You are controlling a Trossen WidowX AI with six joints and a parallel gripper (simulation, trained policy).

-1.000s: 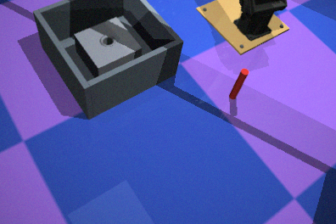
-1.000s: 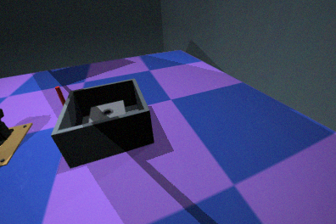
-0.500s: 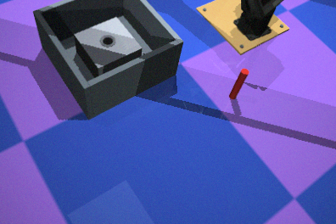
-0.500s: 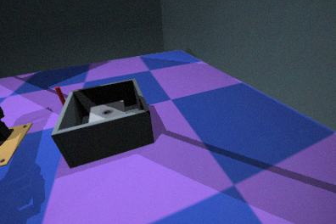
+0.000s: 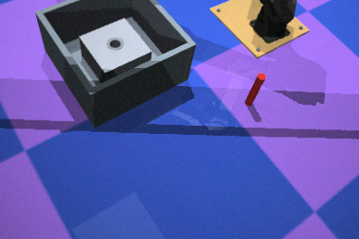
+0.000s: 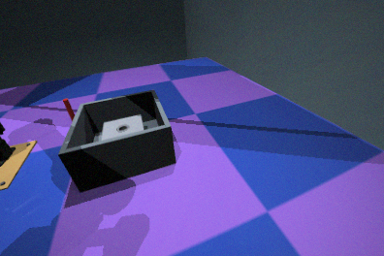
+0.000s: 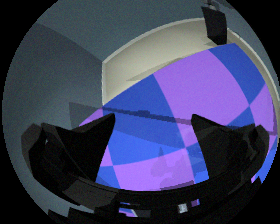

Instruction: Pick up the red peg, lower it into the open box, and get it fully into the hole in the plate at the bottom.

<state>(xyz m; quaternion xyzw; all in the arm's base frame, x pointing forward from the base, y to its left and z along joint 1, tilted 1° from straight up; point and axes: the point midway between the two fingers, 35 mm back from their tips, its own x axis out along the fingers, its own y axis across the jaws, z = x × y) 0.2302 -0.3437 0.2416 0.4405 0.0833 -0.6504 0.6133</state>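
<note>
My gripper tip is 500 mm to the right of the red peg, 180 mm above it and 80 mm past it. From my gripper tip the other things lie so: grey box 320 mm to the left, 190 mm below, 90 mm ahead; grey plate 320 mm to the left, 170 mm below, 90 mm ahead.
</note>
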